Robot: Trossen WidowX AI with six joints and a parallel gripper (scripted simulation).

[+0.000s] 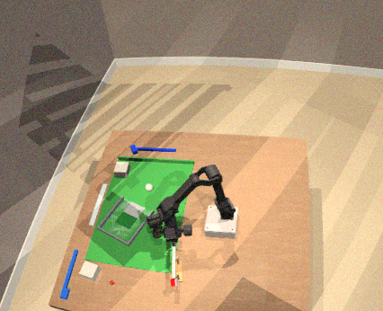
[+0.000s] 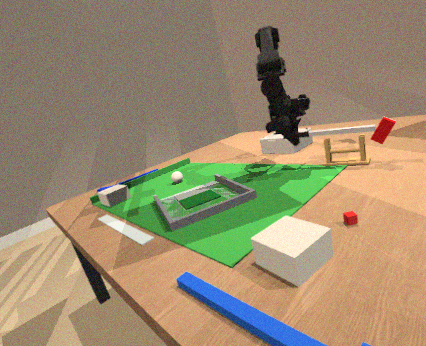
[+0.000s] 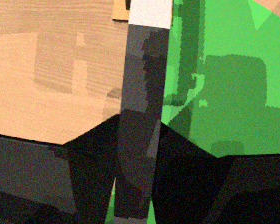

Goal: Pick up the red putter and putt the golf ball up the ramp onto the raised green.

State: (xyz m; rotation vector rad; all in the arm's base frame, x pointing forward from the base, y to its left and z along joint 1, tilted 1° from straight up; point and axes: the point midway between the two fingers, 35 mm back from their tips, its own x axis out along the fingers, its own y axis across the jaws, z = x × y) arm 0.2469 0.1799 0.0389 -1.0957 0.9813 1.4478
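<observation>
Right now the red putter is 11 cm to the left of my gripper tip, 2 cm behind it and 2 cm above it. Also, from my gripper tip: green mat (23 cm to the right, 23 cm ahead, 7 cm below); wooden rack (13 cm to the left, 3 cm below, 2 cm behind); small red cube (30 cm ahead, 24 cm to the left, 6 cm below).
</observation>
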